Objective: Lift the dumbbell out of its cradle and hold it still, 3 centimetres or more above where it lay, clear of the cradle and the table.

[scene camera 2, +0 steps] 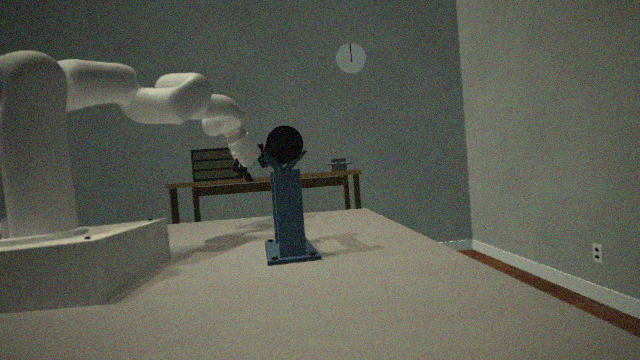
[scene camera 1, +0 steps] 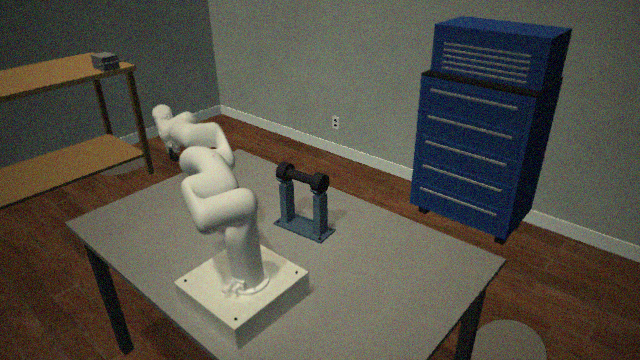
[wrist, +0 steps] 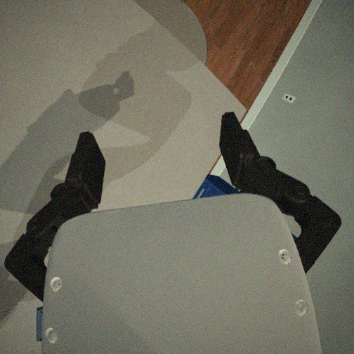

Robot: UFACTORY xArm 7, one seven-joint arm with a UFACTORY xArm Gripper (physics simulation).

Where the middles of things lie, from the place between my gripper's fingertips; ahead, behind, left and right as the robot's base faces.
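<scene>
My hand is 660 mm to the left of the black dumbbell [scene camera 2: 284, 143], 10 mm short of it and 50 mm below it. As for the blue cradle [scene camera 1: 317, 229], it is 660 mm to the right of my hand, 10 mm ahead of it and 70 mm below it.
</scene>
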